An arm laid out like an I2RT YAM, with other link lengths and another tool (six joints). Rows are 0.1 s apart.
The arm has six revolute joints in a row. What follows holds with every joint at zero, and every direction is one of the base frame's. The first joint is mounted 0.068 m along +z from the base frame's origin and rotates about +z. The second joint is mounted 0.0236 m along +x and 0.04 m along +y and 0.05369 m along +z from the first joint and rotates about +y. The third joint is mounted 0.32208 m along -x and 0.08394 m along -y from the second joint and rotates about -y. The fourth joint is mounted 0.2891 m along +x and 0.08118 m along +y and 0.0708 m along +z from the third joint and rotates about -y. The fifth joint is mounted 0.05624 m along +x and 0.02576 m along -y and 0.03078 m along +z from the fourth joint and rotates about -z. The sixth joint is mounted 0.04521 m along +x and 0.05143 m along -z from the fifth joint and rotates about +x. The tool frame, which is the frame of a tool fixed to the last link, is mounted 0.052 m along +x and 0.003 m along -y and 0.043 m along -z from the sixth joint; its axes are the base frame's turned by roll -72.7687, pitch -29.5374 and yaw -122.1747 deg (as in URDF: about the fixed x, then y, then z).
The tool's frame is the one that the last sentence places.
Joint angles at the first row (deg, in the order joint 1, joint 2, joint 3, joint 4, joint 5, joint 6):
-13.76, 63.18, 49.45, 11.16, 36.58, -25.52
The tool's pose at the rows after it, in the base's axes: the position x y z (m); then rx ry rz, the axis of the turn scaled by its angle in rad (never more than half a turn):
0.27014, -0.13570, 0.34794, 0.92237, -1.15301, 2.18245
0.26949, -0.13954, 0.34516, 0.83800, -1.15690, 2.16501
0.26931, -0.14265, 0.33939, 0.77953, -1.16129, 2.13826
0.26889, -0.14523, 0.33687, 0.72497, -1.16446, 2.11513
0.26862, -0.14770, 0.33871, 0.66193, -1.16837, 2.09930
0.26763, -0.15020, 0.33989, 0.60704, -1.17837, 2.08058
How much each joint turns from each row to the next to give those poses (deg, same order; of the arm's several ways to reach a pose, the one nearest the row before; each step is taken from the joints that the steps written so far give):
0.00, 0.17, -1.00, 4.83, 3.34, -0.74
0.00, 0.66, -1.32, 4.72, 3.32, -1.07
0.00, 0.92, -1.24, 3.80, 2.89, -0.85
0.00, 0.78, -0.70, 3.26, 2.58, -0.97
-0.02, 0.68, -0.15, 3.34, 2.42, -1.18
-0.18, 0.55, -0.07, 2.54, 2.15, -0.67

